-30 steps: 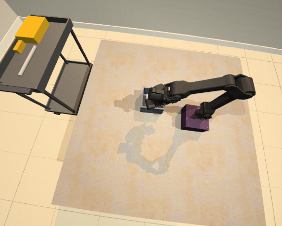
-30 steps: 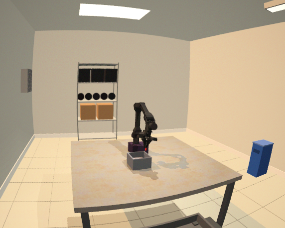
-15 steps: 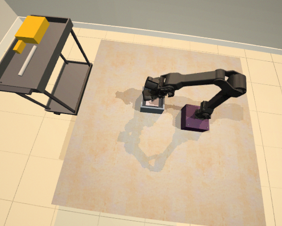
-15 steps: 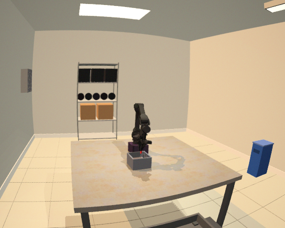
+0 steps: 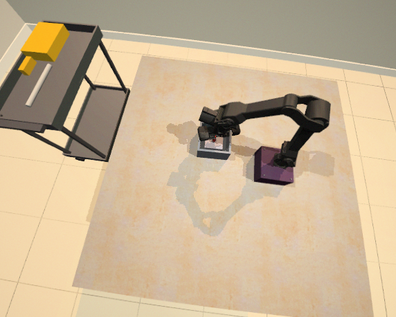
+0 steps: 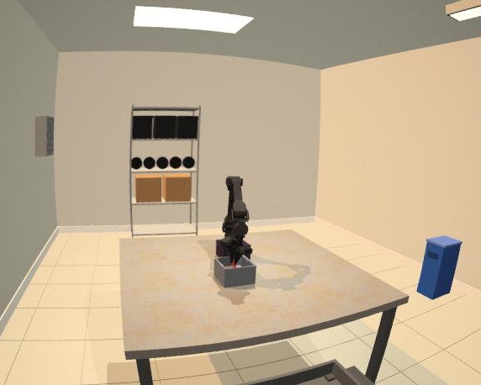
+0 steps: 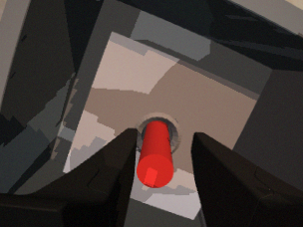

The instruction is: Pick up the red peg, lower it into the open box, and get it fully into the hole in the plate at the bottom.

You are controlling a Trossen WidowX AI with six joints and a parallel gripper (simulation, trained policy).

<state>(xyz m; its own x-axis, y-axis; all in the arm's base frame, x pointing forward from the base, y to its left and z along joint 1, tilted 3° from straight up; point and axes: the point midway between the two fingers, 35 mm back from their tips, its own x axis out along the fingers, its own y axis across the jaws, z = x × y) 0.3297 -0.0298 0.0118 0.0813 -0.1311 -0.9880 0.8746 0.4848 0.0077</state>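
The red peg is 1 cm to the left of my gripper tip and 1 cm below it. Round my gripper tip: grey box (6 cm below, 1 cm to the left).
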